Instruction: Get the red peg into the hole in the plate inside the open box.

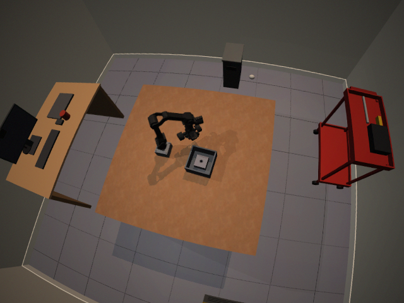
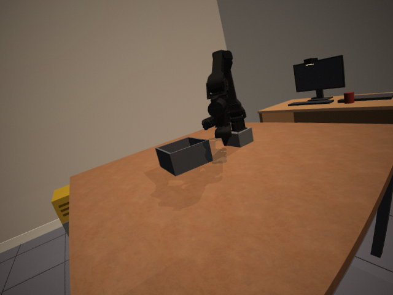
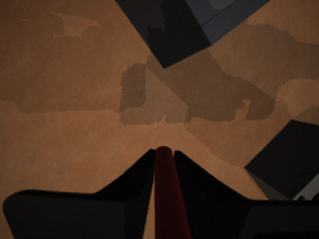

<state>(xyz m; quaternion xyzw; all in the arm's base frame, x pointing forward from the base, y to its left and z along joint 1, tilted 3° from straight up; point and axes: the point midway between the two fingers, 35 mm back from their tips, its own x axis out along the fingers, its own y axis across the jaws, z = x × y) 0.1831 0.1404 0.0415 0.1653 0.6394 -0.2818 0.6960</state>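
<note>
The light plate is 15 cm ahead of my gripper tip, 14 cm to the right of it and 2 cm below it. Round my gripper tip: grey box 15 cm ahead, 14 cm to the right, 4 cm below; then red peg 1 cm to the left, 3 cm above.
</note>
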